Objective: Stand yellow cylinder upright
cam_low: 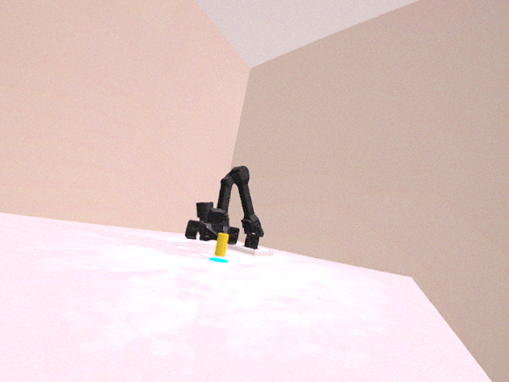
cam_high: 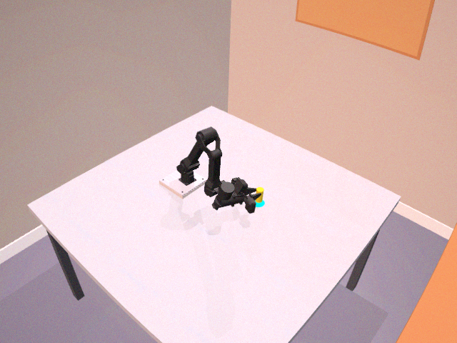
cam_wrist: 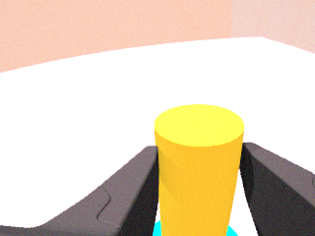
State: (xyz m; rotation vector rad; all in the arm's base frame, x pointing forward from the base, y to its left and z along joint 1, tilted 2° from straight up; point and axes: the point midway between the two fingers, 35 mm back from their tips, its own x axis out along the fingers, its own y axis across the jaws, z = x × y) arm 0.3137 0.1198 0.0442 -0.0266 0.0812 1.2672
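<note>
My gripper tip is 20 mm above the yellow cylinder. Also, from my gripper tip: cyan circle: 70 mm below.
</note>
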